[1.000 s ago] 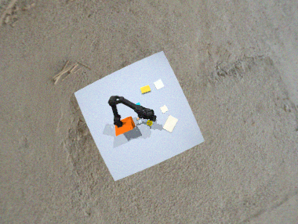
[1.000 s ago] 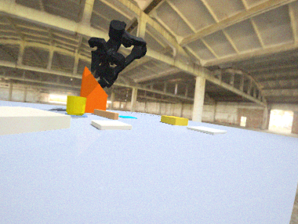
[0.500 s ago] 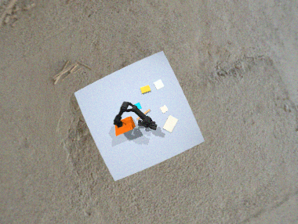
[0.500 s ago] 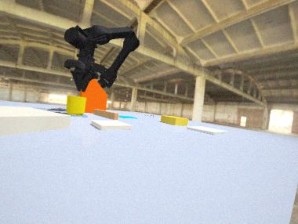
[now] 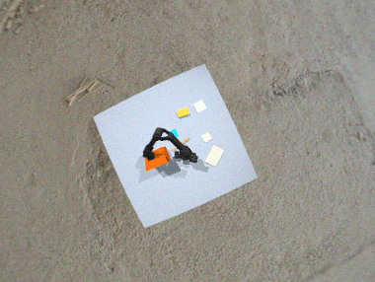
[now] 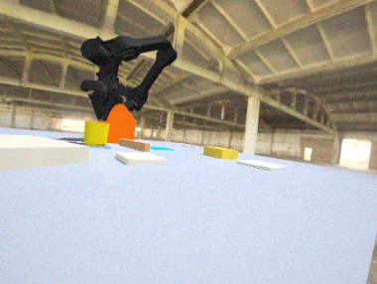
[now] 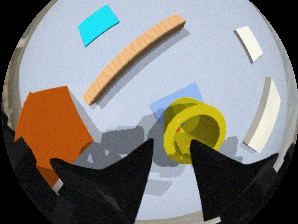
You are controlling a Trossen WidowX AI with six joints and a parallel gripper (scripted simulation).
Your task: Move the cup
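Now: the yellow cup 5 cm below my gripper tip, 2 cm ahead of it and 1 cm to the right of it. Round my gripper tip: cyan pad: 22 cm to the left, 9 cm below, 5 cm behind; then blue pad: 9 cm below, 2 cm ahead, 1 cm to the right; then wooden bar: 11 cm to the left, 8 cm below, 1 cm behind.
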